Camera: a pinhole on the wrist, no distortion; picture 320 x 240 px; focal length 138.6 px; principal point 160.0 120.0 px. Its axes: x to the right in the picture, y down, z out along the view. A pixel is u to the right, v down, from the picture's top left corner.
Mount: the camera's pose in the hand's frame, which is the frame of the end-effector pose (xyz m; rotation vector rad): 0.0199 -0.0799 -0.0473 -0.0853 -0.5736 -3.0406
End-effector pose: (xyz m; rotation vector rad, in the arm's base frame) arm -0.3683 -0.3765 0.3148 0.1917 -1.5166 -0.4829
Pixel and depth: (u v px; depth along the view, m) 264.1 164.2 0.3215
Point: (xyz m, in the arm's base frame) -0.6757 -0.2988 0.1238
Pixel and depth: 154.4 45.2 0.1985
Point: -0.4480 -0.2899 0.3872
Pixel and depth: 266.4 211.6 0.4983
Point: -0.9525 -0.3390 -0.0322
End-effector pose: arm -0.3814 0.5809 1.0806 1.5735 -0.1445 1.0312
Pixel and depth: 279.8 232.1 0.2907
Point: -0.2128 0.2783 0.8212
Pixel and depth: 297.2 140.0 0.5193
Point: -0.4143 -0.0478 0.8251
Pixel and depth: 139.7 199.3 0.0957
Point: -0.2672 0.5764 1.0428
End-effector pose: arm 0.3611 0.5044 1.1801 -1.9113 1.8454 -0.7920
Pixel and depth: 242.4 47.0 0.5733
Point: 0.3001 0.7344 0.5828
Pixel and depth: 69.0 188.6 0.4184
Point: 0.6910 0.1442 0.9839
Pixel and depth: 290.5 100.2 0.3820
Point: 0.4820 0.7813 0.8336
